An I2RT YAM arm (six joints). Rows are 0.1 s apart.
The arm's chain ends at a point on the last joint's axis. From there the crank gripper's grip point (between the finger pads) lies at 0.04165 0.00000 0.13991 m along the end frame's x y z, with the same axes.
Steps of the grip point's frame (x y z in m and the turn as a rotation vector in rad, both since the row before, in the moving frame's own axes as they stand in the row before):
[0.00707, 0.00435, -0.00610, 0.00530, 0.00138, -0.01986]
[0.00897, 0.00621, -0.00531, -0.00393, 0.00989, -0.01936]
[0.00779, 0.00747, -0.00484, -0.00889, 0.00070, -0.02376]
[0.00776, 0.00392, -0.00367, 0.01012, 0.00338, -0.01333]
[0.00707, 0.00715, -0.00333, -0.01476, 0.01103, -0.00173]
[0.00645, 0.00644, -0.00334, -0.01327, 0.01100, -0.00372]
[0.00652, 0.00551, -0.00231, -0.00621, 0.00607, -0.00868]
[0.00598, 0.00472, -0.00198, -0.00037, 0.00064, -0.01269]
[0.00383, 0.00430, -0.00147, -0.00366, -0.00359, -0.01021]
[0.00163, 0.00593, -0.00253, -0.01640, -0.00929, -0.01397]
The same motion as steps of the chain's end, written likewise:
[0.00689, 0.00592, -0.00604, 0.00530, 0.00138, -0.01986]
[0.00759, 0.00648, -0.00489, -0.00393, 0.00989, -0.01936]
[0.00769, 0.00722, -0.00481, -0.00889, 0.00070, -0.02376]
[0.00730, 0.00589, -0.00352, 0.01012, 0.00338, -0.01333]
[0.00553, 0.00516, -0.00285, -0.01476, 0.01103, -0.00173]
[0.00491, 0.00474, -0.00286, -0.01327, 0.01100, -0.00372]
[0.00567, 0.00501, -0.00205, -0.00621, 0.00607, -0.00868]
[0.00589, 0.00520, -0.00195, -0.00037, 0.00064, -0.01269]
[0.00433, 0.00421, -0.00162, -0.00366, -0.00359, -0.01021]
[0.00292, 0.00421, -0.00290, -0.01640, -0.00929, -0.01397]

